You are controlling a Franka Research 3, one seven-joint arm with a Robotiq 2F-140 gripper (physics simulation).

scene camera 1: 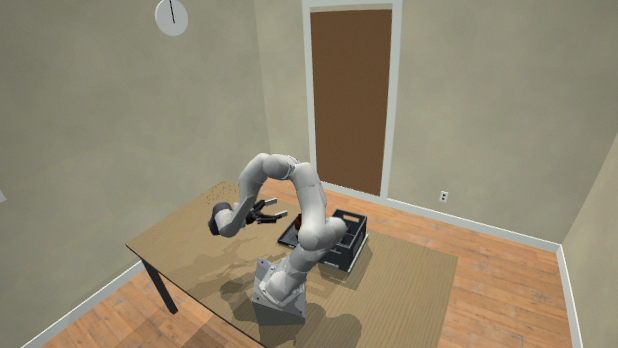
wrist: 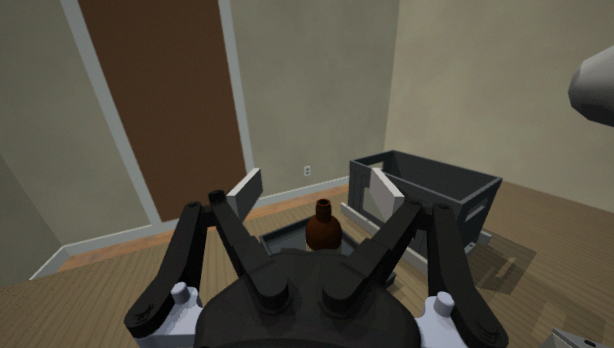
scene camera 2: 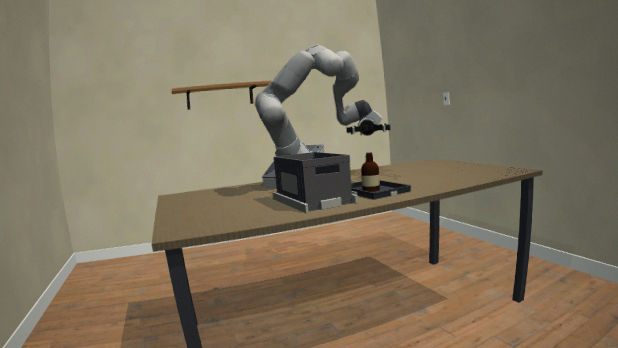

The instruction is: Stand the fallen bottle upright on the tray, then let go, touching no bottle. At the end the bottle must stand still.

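A brown bottle with a cream label stands upright on the dark tray. In the wrist view its lower part is hidden behind the gripper body, and in scene camera 1 the arm covers part of it. My gripper is open and empty. It is higher than the bottle's top and set back from it, apart from the bottle, with the fingers pointing roughly level towards the tray side.
A dark grey crate stands beside the tray on a light base frame, close to the bottle. The wooden table carries both and the arm's base. A wall shelf shows behind the arm.
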